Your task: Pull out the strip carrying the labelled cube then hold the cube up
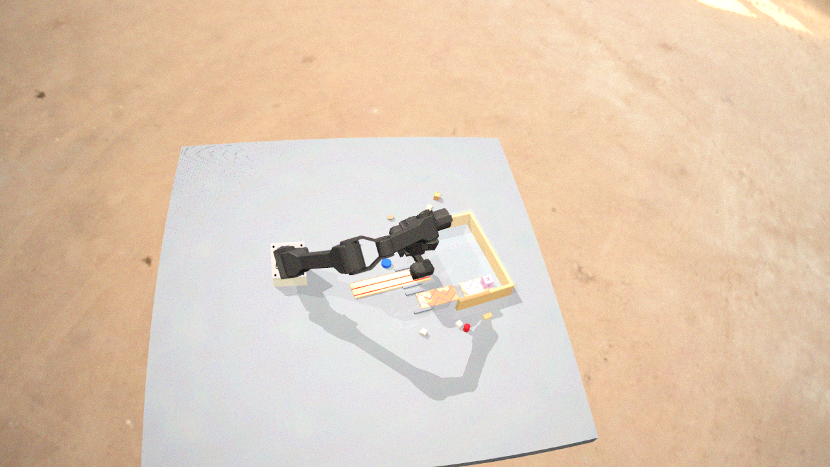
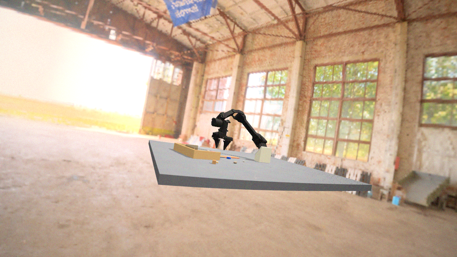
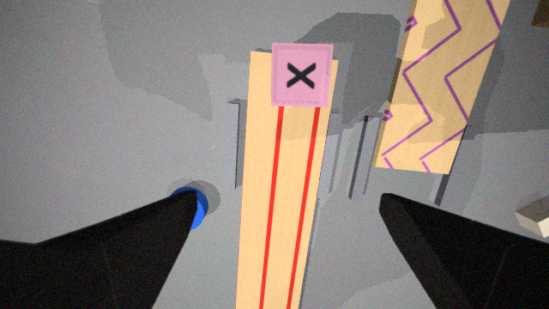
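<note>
Now: the blue disc 6 cm behind my gripper tip, 5 cm to the left of it and 5 cm below it. The rest, counted from my gripper tip: red cylinder (17 cm ahead, 18 cm to the right, 5 cm below); then orange cube (12 cm ahead, 35 cm to the left, 5 cm below); then zigzag strip (10 cm ahead, 7 cm to the right, 5 cm below).
</note>
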